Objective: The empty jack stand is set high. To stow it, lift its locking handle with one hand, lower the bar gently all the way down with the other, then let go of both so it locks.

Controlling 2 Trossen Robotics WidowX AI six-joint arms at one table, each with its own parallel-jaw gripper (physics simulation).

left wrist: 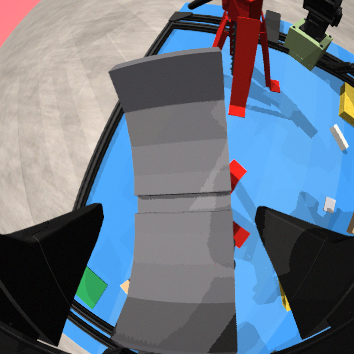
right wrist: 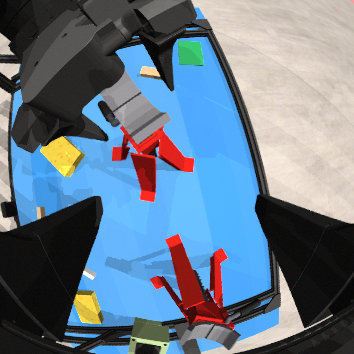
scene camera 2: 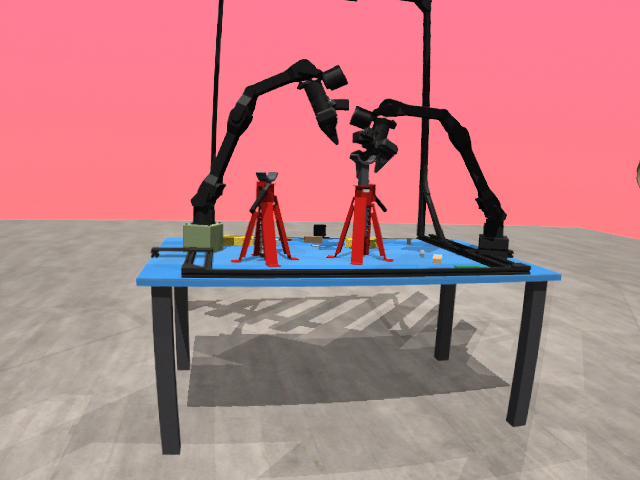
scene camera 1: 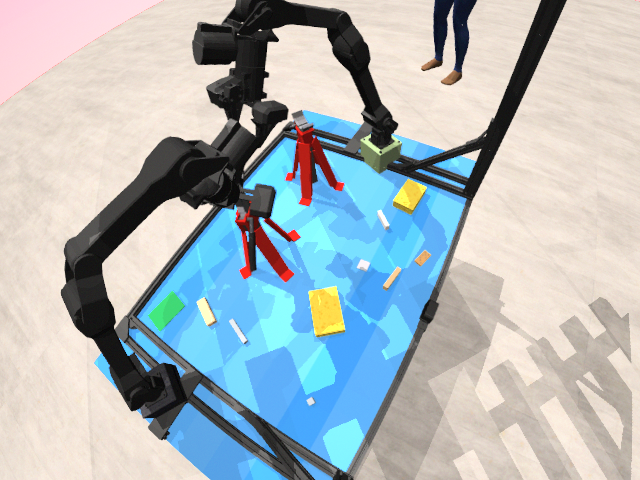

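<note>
The high-set red jack stand [scene camera 1: 271, 253] [scene camera 2: 357, 227] stands upright, its grey bar [scene camera 2: 363, 175] raised and its empty curved saddle [left wrist: 182, 235] [right wrist: 135, 107] on top. Its black locking handle [scene camera 2: 381, 203] [right wrist: 107, 113] slants down from the collar. My left gripper [scene camera 2: 377, 165] [left wrist: 181, 213] is open close above the saddle; the saddle shows between its spread fingers in the left wrist view, ungripped, and exact height is unclear. My right gripper [scene camera 2: 337, 141] [right wrist: 180, 203] is open and empty, high above the table between the two stands.
A second red jack stand [scene camera 1: 306, 165] [scene camera 2: 267, 232] [left wrist: 245, 65] [right wrist: 185, 265], set low, stands near the right arm's side. Two yellow sponges [scene camera 1: 326, 311] [scene camera 1: 409, 196], a green sheet [scene camera 1: 166, 310] and several small blocks lie on the blue table. Black rails [scene camera 2: 310, 272] edge it.
</note>
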